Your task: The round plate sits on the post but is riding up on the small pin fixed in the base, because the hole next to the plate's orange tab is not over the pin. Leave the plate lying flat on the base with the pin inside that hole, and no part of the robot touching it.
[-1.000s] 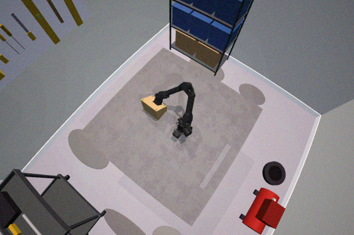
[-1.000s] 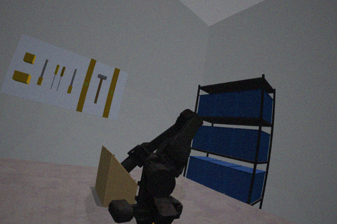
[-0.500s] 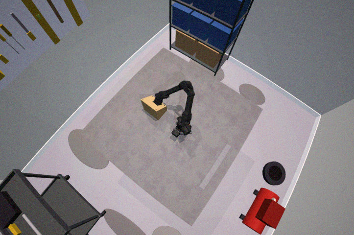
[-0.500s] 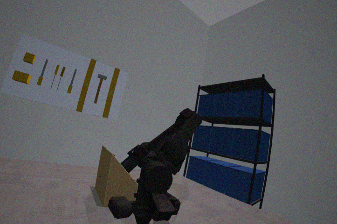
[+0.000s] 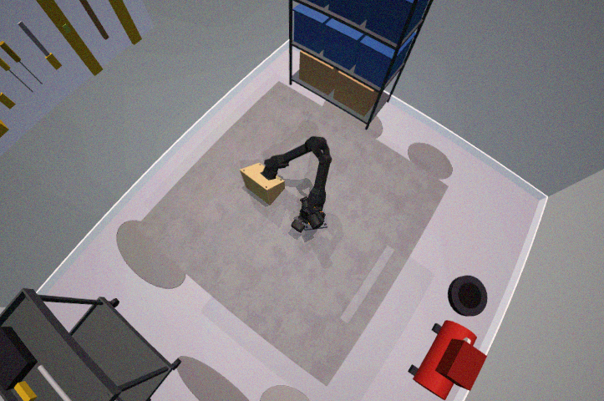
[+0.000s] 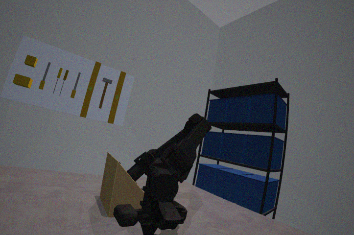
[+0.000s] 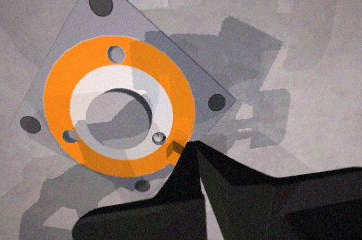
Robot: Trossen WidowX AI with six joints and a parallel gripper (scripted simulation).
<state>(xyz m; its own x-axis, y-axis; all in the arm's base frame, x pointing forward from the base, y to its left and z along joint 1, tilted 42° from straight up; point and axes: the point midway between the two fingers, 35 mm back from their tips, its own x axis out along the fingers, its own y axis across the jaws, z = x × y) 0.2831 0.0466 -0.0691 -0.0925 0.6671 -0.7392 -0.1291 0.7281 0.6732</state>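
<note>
The square grey base is 50 mm to the left of my gripper tip, 20 mm below it and 20 mm ahead of it.
</note>
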